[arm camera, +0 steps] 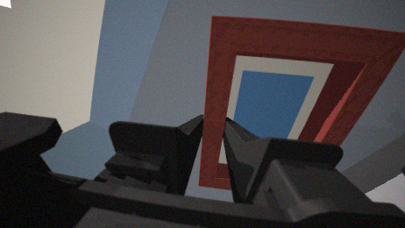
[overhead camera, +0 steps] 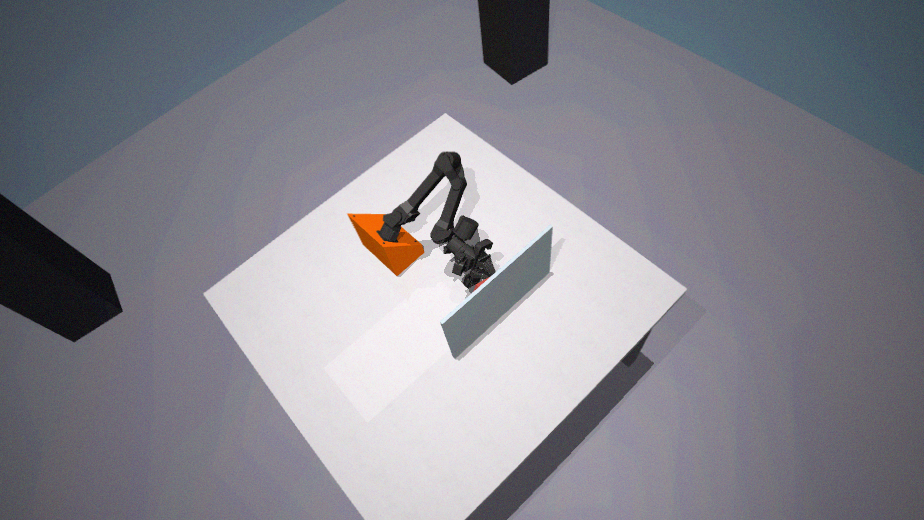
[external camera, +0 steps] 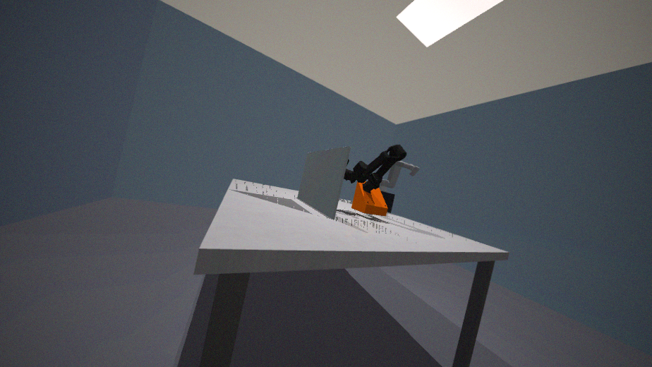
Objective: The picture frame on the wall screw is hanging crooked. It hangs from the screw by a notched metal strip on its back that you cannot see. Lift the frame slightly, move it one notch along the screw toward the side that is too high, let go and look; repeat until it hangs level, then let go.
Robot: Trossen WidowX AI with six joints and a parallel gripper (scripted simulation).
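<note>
The picture frame lies 1 cm ahead of my gripper tip, 2 cm to the right of it and 5 cm below it. The rest, counted from my gripper tip: wall panel (2 cm ahead, 6 cm below).
</note>
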